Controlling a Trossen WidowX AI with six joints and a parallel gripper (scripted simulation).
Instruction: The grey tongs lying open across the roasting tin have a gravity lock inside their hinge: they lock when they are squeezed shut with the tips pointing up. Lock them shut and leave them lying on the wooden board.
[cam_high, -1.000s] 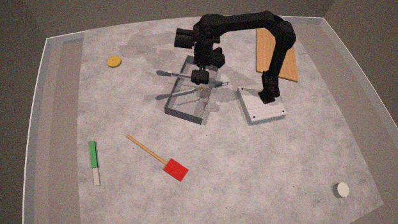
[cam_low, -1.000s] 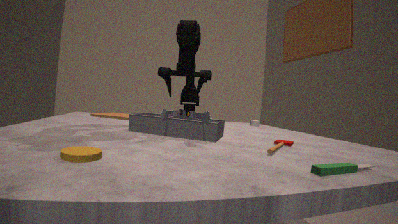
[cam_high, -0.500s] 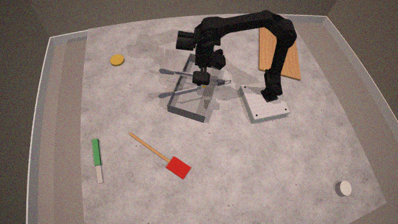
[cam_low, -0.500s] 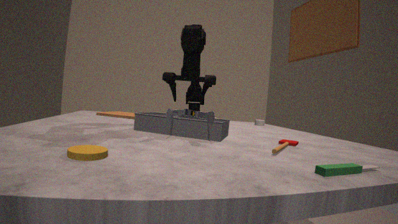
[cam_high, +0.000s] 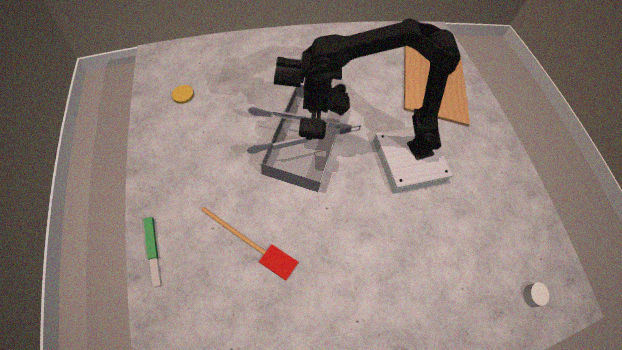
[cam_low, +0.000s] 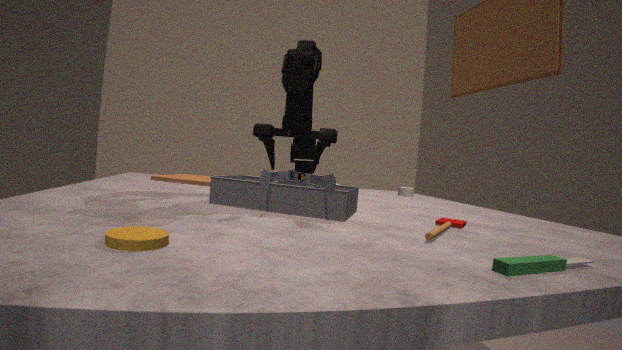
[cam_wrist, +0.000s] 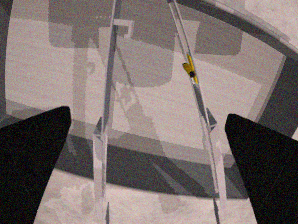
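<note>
Now: the roasting tin 60 mm below my gripper tip and 10 mm to the right of it. Round my gripper tip: wooden board (550 mm behind, 130 mm to the right, 80 mm below); yellow disc (320 mm ahead, 290 mm to the right, 80 mm below); red spatula (250 mm to the left, 230 mm ahead, 80 mm below).
</note>
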